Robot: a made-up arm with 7 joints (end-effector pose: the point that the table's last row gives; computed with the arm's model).
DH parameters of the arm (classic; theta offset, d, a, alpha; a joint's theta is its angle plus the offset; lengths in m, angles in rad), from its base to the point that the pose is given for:
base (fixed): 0 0 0 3.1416
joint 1: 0 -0.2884 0 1.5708
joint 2: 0 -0.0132 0 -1.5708
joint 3: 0 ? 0 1.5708
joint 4: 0 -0.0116 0 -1.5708
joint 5: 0 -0.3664 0 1.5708
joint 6: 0 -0.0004 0 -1.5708
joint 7: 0 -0.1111 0 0
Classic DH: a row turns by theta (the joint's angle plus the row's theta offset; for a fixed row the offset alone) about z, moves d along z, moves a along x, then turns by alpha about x.
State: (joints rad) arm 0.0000 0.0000 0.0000 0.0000 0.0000 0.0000 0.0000
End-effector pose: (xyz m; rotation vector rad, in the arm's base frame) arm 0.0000 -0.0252 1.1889 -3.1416 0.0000 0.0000
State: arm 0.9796 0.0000 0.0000 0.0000 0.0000 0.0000 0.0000
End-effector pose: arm -0.0209 -0.0141 1.1889 -2.7722 1.4780 0.0000
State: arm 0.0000 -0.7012 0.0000 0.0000 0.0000 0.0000 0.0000
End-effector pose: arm -0.5809 -0.0252 0.9764 -2.9505 0.0000 -1.0790
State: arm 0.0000 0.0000 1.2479 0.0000 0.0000 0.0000 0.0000
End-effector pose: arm -0.0114 -0.0170 1.1889 -2.5496 1.8355 0.0000
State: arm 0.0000 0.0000 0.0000 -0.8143 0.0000 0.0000 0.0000
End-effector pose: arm -0.3473 -0.0252 1.0391 -2.8848 0.0000 -1.2440
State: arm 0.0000 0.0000 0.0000 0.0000 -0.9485 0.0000 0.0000
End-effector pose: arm 0.0003 -0.0250 1.1889 -2.7949 -1.4347 0.0000
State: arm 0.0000 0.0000 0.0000 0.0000 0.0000 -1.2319 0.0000
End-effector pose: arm -0.1048 -0.0252 1.1147 -2.5642 0.0000 -1.8150
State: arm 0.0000 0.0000 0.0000 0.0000 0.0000 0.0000 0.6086
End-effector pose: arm 0.0000 -0.0252 1.1889 -2.9973 0.9413 0.0000
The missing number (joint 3, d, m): -0.423
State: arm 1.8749 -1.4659 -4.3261 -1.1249 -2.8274 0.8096 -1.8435
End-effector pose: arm 0.5217 0.3852 0.5202 -2.3085 0.5259 1.1464
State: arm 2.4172 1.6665 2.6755 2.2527 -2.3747 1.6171 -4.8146
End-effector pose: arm -0.3568 -0.0213 0.5285 0.7367 1.4104 0.4178
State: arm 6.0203 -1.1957 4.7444 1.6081 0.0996 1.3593 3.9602
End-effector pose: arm -0.3541 0.2892 0.4312 -1.4021 -1.0312 2.2369
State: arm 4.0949 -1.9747 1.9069 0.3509 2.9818 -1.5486 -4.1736
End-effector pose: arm 0.5630 -0.3918 -0.0632 0.7242 -1.4357 0.8056
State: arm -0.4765 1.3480 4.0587 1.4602 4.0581 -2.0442 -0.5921
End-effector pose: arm 0.1847 0.4283 0.4968 0.3049 0.3775 1.7087
